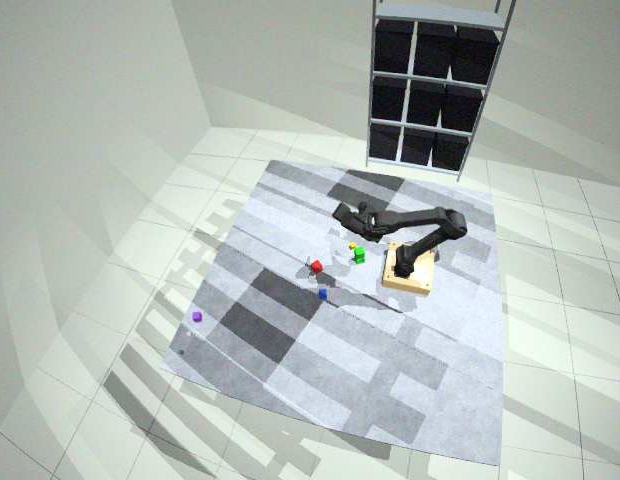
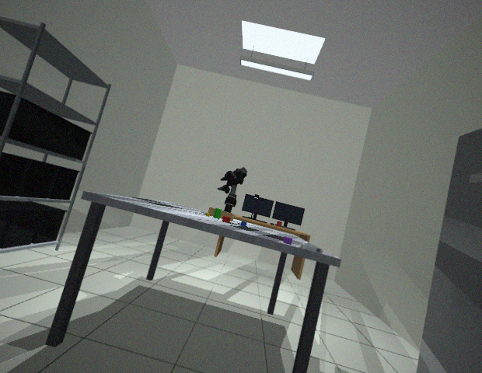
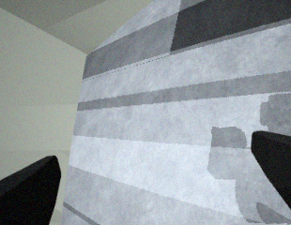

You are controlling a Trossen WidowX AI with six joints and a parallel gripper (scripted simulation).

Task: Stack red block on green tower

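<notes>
Now: gripper tip 220 mm above the red block, 130 mm to the right of it and 100 mm short of it. Also, from my gripper tip: yellow block (230 mm below, 30 mm to the right, 30 mm behind); purple block (510 mm ahead, 490 mm to the left, 230 mm below); blue block (240 mm to the left, 230 mm below, 40 mm ahead).
</notes>
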